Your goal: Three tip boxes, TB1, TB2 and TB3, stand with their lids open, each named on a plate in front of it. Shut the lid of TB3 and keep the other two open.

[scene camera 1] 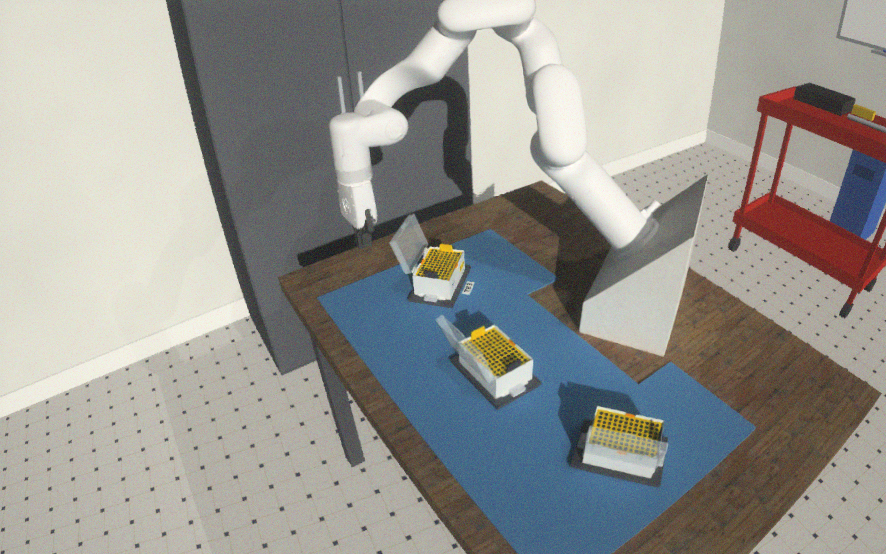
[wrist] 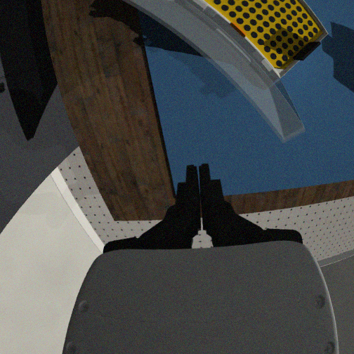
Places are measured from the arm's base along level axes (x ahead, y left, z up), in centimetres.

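Where they show: gripper, fingertip midpoint: (scene camera 1: 364, 246); arm's base at its link origin: (scene camera 1: 636, 241).
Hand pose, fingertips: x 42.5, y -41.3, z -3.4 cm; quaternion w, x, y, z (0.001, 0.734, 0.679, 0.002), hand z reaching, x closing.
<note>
Each offset is from my fingertips to the top centre of the thing. "pt": to the spot under its first point. Level surfaces: height alone.
The back tip box {dx -14.0, dy +10.2, dz -5.2 cm} (scene camera 1: 432, 287) (wrist: 274, 31), with a yellow rack, has a plate {pt dx -17.1, dy +15.0, dz -11.6 cm} (scene camera 1: 468, 288) beside it that appears to read TB3. Its clear lid {pt dx -9.9, dy +3.0, dz -2.1 cm} (scene camera 1: 409, 243) (wrist: 270, 107) stands open, tilted up on the side facing my gripper. My gripper (scene camera 1: 363, 241) (wrist: 199, 179) is shut and empty, pointing down above the table's far left corner, beyond the lid and apart from it. The middle tip box {dx -5.5, dy +39.1, dz -5.2 cm} (scene camera 1: 516, 377) and the near tip box {pt dx -2.3, dy +71.0, dz -5.2 cm} (scene camera 1: 617, 459) have their clear lids open; their name plates do not show in the scene view.
The boxes stand on dark bases on a blue mat {dz -11.8 cm} (scene camera 1: 405, 365) (wrist: 200, 140) over a wooden table {dz -12.1 cm} (scene camera 1: 797, 385) (wrist: 100, 115). A dark grey cabinet (scene camera 1: 261, 163) stands behind the gripper. A pale, slanted panel (scene camera 1: 627, 313) stands by the arm's base. A red cart (scene camera 1: 803, 228) is at the right.
</note>
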